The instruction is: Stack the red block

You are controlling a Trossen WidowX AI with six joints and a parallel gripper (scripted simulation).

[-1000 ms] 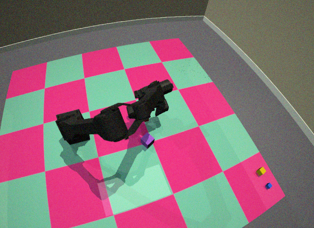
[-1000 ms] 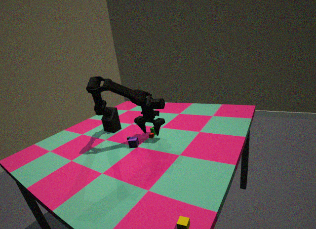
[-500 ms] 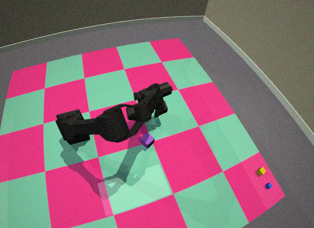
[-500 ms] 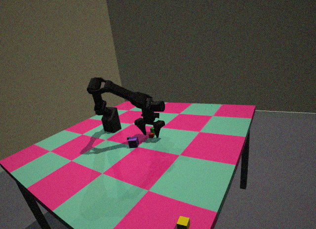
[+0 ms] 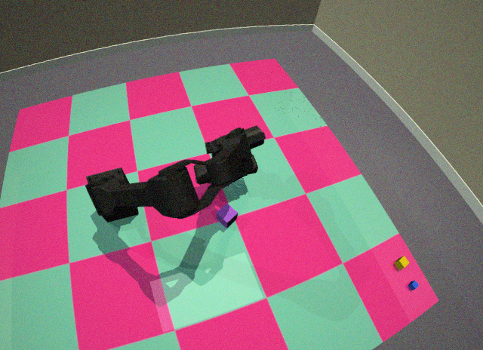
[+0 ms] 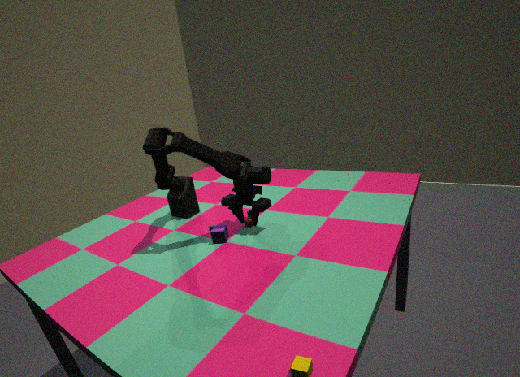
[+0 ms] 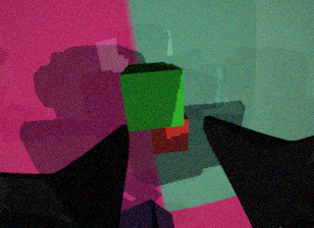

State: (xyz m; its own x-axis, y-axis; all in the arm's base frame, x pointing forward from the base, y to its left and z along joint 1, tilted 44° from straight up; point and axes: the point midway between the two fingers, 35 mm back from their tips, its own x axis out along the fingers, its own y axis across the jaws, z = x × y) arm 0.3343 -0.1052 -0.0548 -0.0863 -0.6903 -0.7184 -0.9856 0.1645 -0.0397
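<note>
Right now my gripper tip is 50 mm past the purple cube, 120 mm to the left of it and 20 mm below it. Round my gripper tip: red block (right at my gripper tip); then small grey block (130 mm behind, 60 mm to the right); then small white block (120 mm behind, 90 mm to the left).
</note>
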